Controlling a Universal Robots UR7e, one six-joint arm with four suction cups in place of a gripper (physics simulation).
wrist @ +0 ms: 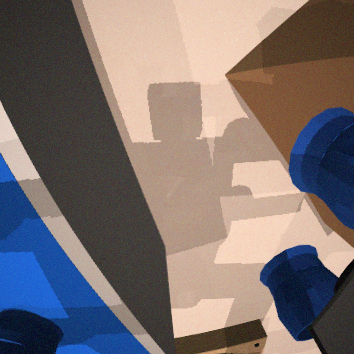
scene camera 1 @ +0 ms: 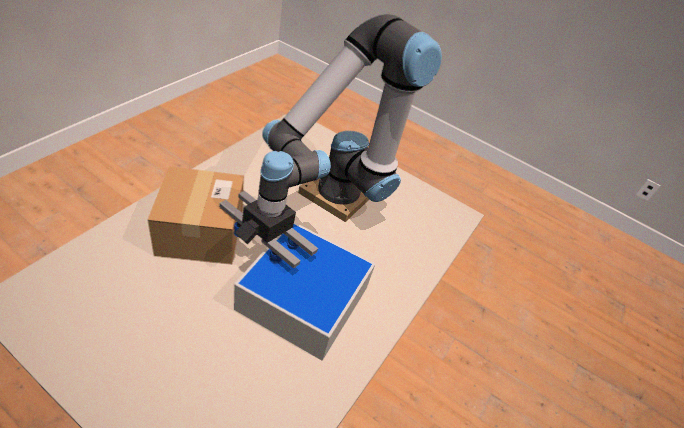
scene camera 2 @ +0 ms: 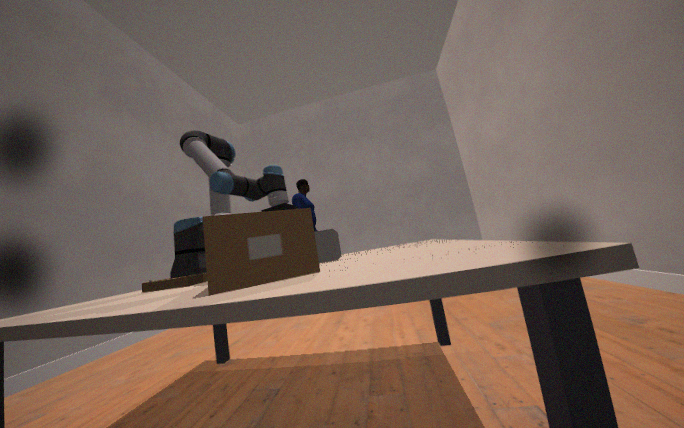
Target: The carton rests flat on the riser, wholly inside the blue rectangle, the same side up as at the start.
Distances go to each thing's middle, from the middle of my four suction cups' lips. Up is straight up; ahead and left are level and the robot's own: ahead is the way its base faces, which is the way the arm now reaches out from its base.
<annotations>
Right now the grey riser [scene camera 2: 327,241] is 160 mm to the left of my suction cup and 70 mm below it. Also, from my suction cup: brown carton [scene camera 2: 243,250] 60 mm ahead, 220 mm to the right, 50 mm below.
</annotations>
